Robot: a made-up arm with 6 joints. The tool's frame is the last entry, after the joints. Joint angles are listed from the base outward. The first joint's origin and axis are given. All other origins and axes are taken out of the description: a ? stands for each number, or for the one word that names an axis. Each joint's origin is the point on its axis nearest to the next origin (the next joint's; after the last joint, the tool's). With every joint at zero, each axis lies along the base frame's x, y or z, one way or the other. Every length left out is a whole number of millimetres.
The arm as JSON. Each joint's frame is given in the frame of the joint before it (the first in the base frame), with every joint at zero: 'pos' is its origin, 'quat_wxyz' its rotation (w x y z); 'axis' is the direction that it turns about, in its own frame. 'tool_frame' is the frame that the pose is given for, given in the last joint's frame.
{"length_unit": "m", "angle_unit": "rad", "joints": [
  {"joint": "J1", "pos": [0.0, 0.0, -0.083], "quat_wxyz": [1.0, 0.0, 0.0, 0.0], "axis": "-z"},
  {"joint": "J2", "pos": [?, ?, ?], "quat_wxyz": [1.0, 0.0, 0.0, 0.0], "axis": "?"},
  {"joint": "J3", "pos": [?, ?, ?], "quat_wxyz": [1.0, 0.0, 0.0, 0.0], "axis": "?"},
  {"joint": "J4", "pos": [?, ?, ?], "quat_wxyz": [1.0, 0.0, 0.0, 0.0], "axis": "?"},
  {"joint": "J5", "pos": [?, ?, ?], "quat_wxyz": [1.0, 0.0, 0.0, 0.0], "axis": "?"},
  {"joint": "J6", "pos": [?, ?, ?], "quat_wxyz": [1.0, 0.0, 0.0, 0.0], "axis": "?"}
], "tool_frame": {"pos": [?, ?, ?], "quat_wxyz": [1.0, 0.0, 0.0, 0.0]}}
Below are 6 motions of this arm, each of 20 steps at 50 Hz.
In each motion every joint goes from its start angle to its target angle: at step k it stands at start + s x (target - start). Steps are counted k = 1, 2, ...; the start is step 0. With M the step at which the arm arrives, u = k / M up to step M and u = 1 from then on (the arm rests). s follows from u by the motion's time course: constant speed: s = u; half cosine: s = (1 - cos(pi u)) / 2; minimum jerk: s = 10 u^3 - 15 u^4 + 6 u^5.
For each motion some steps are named. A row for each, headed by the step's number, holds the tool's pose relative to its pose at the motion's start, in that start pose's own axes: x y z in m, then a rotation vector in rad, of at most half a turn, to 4 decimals.
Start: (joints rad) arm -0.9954 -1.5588 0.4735 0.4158 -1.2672 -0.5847
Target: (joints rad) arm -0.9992 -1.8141 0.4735 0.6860 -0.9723 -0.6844
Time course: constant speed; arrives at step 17
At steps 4, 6, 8, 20:
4: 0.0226 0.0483 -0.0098 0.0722 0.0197 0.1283
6: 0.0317 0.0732 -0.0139 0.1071 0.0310 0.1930
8: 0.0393 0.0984 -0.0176 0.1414 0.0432 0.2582
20: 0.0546 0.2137 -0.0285 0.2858 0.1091 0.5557

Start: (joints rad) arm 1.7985 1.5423 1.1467 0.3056 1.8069 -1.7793
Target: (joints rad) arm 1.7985 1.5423 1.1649 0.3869 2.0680 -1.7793
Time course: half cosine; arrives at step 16
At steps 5, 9, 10, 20:
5: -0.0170 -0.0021 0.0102 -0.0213 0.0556 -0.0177
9: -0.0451 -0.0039 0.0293 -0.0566 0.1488 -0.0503
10: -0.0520 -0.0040 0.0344 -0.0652 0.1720 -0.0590
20: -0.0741 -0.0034 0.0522 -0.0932 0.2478 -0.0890

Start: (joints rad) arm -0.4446 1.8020 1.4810 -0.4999 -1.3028 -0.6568
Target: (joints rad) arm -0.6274 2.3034 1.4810 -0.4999 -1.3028 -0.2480
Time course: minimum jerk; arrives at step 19
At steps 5, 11, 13, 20:
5: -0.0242 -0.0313 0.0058 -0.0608 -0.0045 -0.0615
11: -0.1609 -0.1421 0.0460 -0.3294 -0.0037 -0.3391
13: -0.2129 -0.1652 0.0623 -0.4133 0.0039 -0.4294
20: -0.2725 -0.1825 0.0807 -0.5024 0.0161 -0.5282

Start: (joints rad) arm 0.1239 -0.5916 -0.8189 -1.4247 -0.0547 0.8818
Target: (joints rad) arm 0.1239 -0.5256 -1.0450 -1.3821 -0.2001 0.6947
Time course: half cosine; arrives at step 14
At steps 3, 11, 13, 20:
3: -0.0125 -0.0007 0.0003 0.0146 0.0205 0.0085
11: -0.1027 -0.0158 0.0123 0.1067 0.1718 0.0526
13: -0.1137 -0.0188 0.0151 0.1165 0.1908 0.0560
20: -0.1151 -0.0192 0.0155 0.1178 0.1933 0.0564

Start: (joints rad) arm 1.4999 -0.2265 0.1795 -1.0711 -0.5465 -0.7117
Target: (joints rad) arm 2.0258 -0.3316 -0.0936 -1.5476 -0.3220 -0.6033
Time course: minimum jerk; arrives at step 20
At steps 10, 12, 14, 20:
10: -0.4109 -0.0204 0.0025 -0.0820 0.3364 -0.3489
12: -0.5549 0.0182 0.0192 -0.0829 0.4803 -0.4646
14: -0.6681 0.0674 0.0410 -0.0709 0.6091 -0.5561
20: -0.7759 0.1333 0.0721 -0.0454 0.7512 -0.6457

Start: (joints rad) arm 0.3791 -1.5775 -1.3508 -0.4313 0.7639 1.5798
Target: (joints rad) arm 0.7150 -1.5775 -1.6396 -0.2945 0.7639 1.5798
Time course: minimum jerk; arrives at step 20
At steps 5, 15, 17, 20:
5: -0.0038 0.0111 0.0037 0.0348 -0.0003 0.0366
15: -0.0378 0.0898 0.0364 0.3012 -0.0023 0.3172
17: -0.0416 0.0970 0.0400 0.3270 -0.0025 0.3444
20: -0.0429 0.0994 0.0413 0.3359 -0.0025 0.3538

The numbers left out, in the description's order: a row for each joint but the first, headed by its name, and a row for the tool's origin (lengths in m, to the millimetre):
J2: xyz -0.103 -0.31 0.0, axis +x
J3: xyz 0.0 -0.342 0.041, axis -y
J4: xyz -0.171 0.0 0.118, axis -y
J5: xyz 0.077 0.0 -0.228, axis +z
J6: xyz -0.067 -0.061 0.0, axis -x
tool: xyz 0.0 -0.11 -0.319

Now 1 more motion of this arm.
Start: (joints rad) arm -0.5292 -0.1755 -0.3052 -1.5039 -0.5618 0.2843
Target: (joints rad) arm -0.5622 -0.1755 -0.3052 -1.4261 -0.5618 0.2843
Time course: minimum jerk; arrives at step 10
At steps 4, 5, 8, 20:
4: 0.0138 -0.0012 0.0051 0.0056 -0.0260 -0.0100
5: 0.0218 -0.0020 0.0083 0.0088 -0.0411 -0.0157
8: 0.0412 -0.0040 0.0164 0.0165 -0.0776 -0.0291
20: 0.0437 -0.0043 0.0175 0.0175 -0.0824 -0.0308

